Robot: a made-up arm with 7 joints. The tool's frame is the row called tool.
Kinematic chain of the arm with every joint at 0, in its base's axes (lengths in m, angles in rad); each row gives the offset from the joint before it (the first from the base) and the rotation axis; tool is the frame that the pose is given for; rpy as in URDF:
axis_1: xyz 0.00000 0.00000 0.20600 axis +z
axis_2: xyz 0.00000 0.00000 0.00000 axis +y
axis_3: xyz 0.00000 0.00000 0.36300 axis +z
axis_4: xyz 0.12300 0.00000 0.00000 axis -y
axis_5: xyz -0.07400 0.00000 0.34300 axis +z
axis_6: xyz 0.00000 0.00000 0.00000 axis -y
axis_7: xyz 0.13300 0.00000 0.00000 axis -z
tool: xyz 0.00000 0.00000 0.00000 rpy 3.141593 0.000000 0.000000
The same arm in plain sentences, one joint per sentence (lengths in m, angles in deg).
The arm has seven revolute joints in a row. What follows holds with every joint at zero, and every direction is one of the base frame's.
The first joint is mounted 0.206 m along +z from the base frame's origin and turns about +z.
The second joint is mounted at the same point as the first joint and turns about +y.
The third joint is mounted 0.363 m along +z from the second joint and turns about +z.
The fourth joint is mounted 0.123 m along +x from the third joint and turns about -y.
The fifth joint is mounted 0.074 m along -x and 0.343 m along +z from the fourth joint and turns about +z.
The sixth joint is mounted at the same point as the fifth joint and turns about -y.
The seventh joint is mounted 0.133 m along +x from the sixth joint and turns about -z.
The tool frame, which is the frame that the pose is given for, is mounted at the same point as the seventh joint; its axes are the base frame's turned by roll -180, pitch 0 and yaw 0 deg (as in URDF: about the fixed x, then y, then z).

